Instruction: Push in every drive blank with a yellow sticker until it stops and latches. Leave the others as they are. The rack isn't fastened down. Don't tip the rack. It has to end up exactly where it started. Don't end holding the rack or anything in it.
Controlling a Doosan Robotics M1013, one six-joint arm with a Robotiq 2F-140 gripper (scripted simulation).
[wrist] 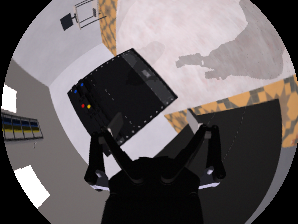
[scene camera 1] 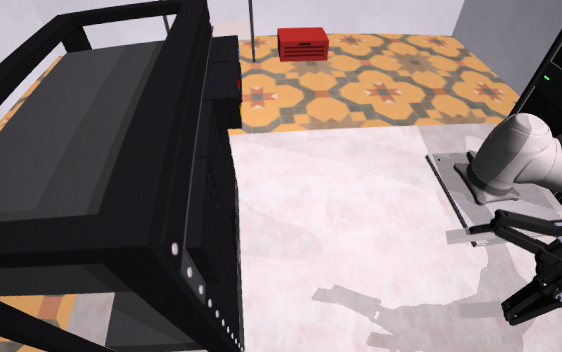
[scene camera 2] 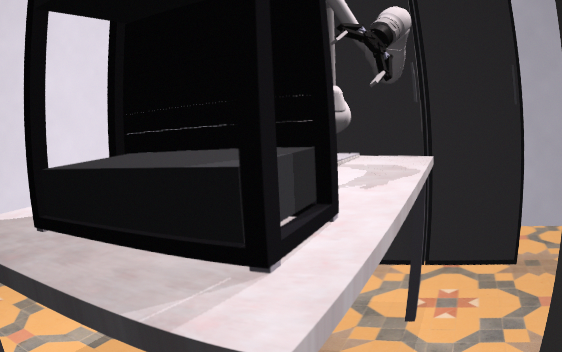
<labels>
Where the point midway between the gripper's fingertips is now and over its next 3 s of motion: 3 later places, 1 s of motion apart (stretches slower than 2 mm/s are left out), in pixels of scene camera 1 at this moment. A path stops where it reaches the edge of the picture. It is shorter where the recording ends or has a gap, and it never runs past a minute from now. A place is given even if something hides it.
My gripper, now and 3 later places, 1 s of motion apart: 453, 276; 368, 158; 346, 74; 347, 73
</labels>
